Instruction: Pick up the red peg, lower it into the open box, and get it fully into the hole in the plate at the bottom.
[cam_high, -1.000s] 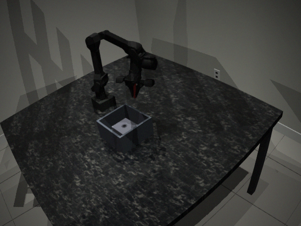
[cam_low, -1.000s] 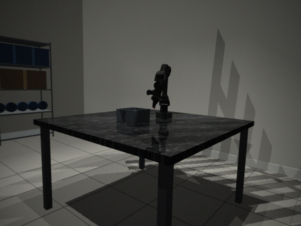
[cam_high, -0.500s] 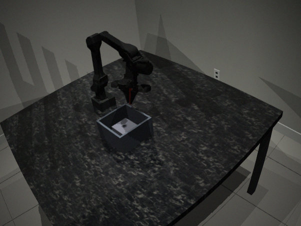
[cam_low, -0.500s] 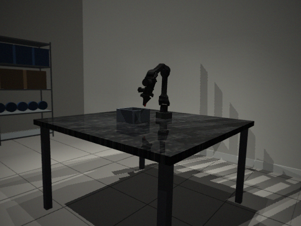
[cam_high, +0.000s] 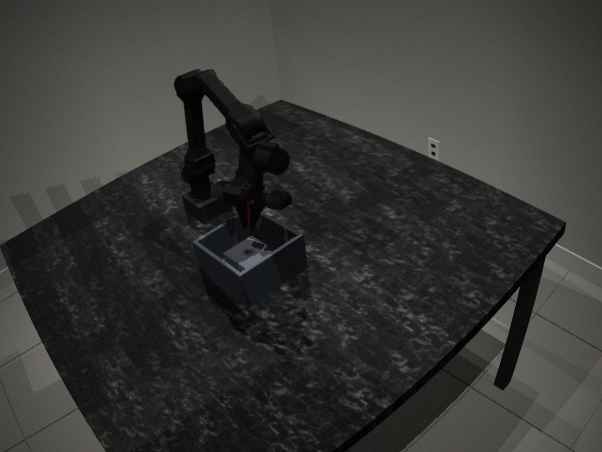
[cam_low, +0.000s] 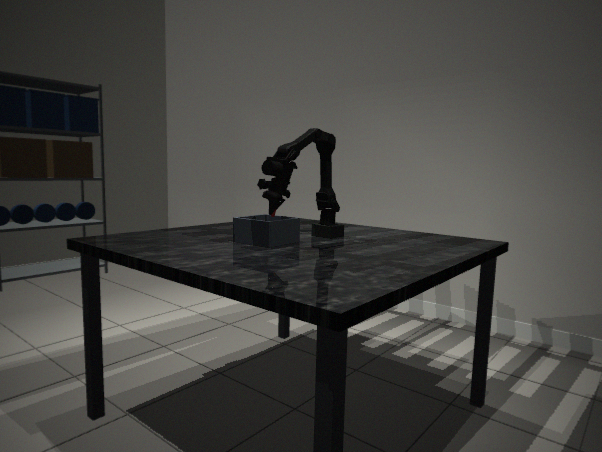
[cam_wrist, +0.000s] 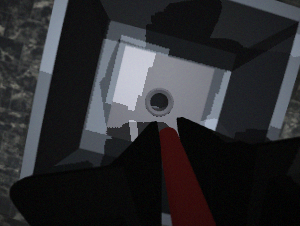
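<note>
The red peg lies 10 mm behind my gripper tip, 20 mm to the left of it and 30 mm above it. Round my gripper tip: box (10 mm ahead, 10 mm to the right, 90 mm below); then plate (10 mm ahead, 10 mm to the right, 70 mm below).
</note>
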